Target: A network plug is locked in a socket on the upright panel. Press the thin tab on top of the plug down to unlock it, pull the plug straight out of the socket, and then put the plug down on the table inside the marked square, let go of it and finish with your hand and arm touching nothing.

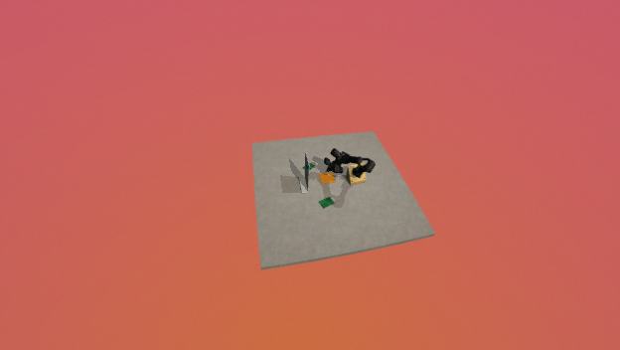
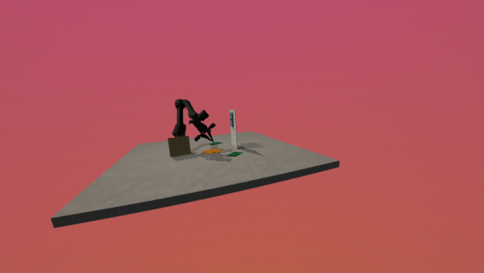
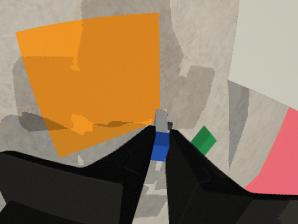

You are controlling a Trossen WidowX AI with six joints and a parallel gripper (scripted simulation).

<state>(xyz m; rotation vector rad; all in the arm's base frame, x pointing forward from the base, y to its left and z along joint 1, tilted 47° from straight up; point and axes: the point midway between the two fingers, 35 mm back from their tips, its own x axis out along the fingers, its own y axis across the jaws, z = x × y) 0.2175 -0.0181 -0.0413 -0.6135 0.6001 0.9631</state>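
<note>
My gripper tip is 10 mm past the orange square and 80 mm above it. The rest, counted from my gripper tip: network plug: right at my gripper tip; upright panel: 190 mm ahead, 60 mm to the left, 50 mm above.
</note>
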